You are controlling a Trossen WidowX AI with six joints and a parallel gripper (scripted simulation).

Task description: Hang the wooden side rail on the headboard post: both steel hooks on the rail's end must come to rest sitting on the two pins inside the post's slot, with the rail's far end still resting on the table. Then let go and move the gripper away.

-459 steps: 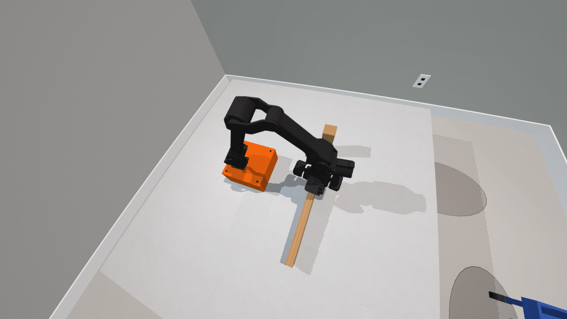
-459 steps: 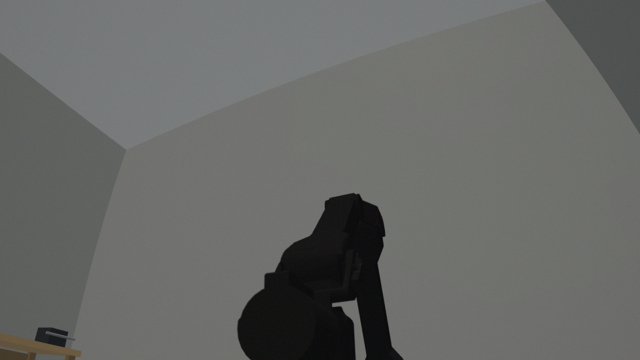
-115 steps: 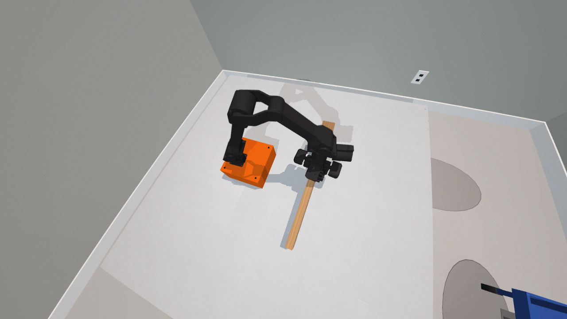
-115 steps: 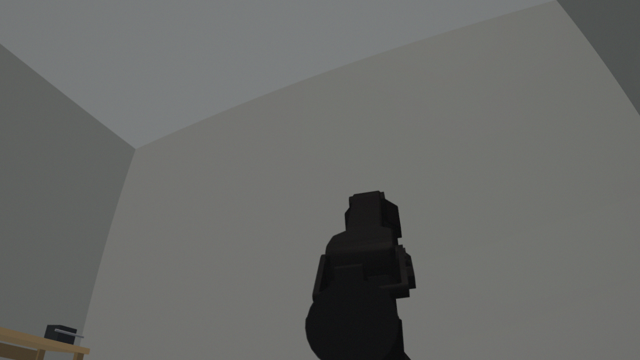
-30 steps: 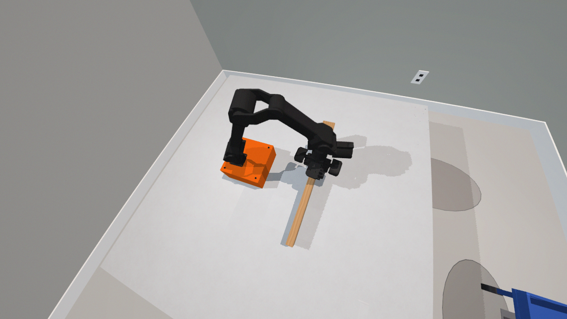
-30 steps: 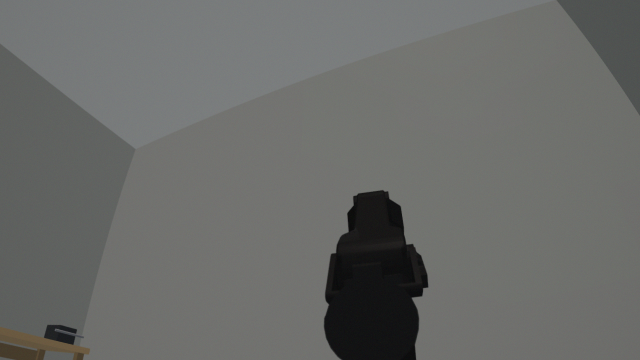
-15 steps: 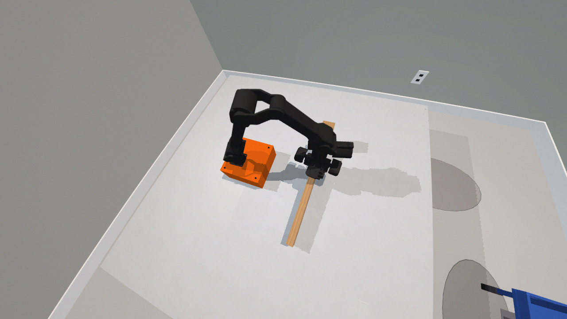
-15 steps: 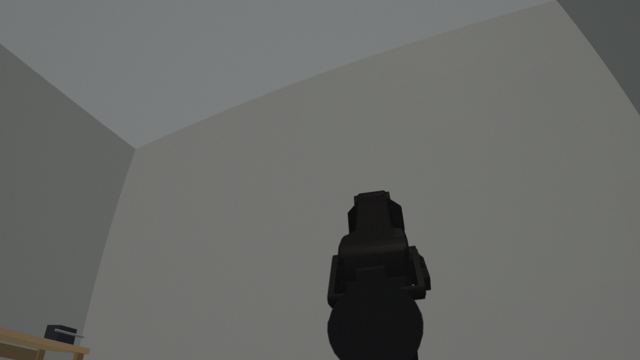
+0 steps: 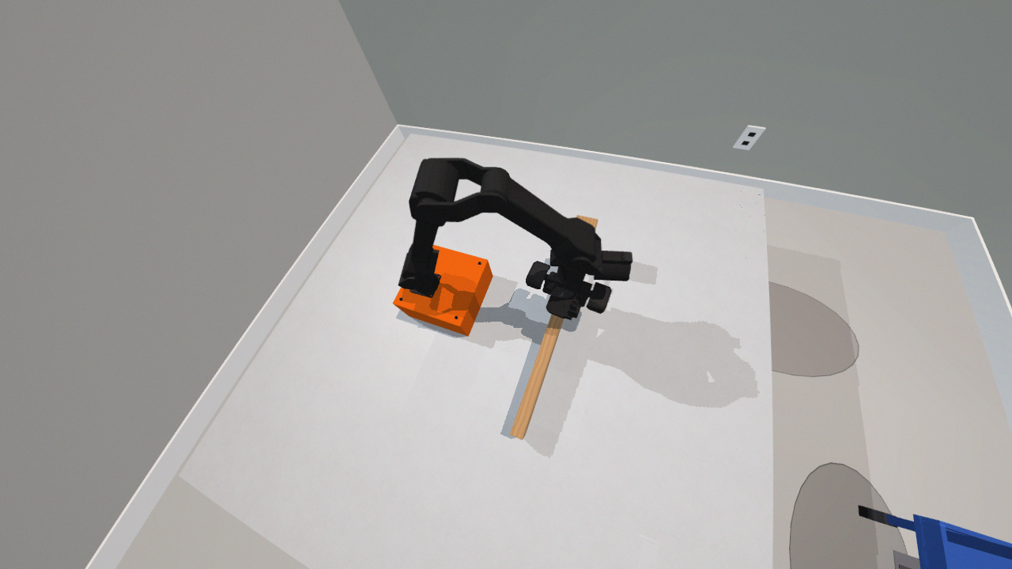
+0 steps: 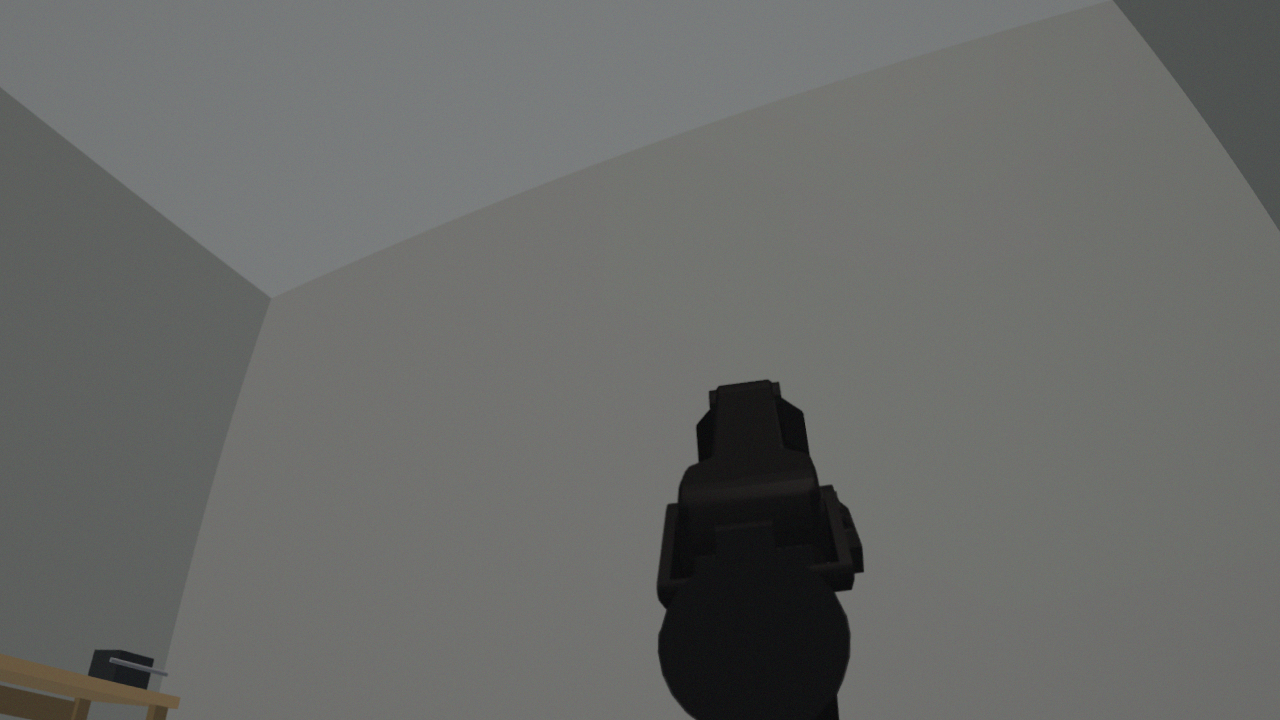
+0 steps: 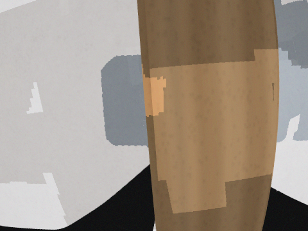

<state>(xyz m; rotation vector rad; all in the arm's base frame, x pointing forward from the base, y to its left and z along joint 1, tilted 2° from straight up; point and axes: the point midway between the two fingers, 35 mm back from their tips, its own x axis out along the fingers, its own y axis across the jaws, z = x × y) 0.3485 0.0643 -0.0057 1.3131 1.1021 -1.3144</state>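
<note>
Now: gripper tip 140 mm to the right of the headboard post, 40 mm below it and 10 mm short of it.
</note>
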